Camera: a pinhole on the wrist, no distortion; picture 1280 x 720 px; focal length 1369.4 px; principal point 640.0 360.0 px. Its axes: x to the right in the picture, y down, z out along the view. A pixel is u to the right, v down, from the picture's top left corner.
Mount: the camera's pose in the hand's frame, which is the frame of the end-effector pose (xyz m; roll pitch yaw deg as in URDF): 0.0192 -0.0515 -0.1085 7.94 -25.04 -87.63
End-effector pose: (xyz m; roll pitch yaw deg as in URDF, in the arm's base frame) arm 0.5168 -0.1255 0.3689 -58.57 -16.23 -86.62
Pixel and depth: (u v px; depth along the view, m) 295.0 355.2 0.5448
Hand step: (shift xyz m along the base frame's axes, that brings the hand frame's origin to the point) 0.4265 0.0708 -0.1029
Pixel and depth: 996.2 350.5 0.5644
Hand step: 0.4096 0.1440 0.1718
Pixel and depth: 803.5 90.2 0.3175
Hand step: 0.1715 0.1147 0.0351
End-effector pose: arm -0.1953 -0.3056 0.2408 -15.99 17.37 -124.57
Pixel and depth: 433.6 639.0 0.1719
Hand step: 0.0273 -0.0581 0.0159
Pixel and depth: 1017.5 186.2 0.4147
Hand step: 0.0792 -0.0522 0.3050
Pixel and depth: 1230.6 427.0 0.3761
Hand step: -0.0072 -0.0863 0.2905
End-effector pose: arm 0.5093 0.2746 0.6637 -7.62 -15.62 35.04
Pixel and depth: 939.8 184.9 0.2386
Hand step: -0.0710 -0.0337 0.1063
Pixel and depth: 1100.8 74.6 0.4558
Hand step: -0.2081 -0.1026 0.3013
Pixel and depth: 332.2 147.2 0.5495
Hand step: -0.3676 0.1319 0.2296
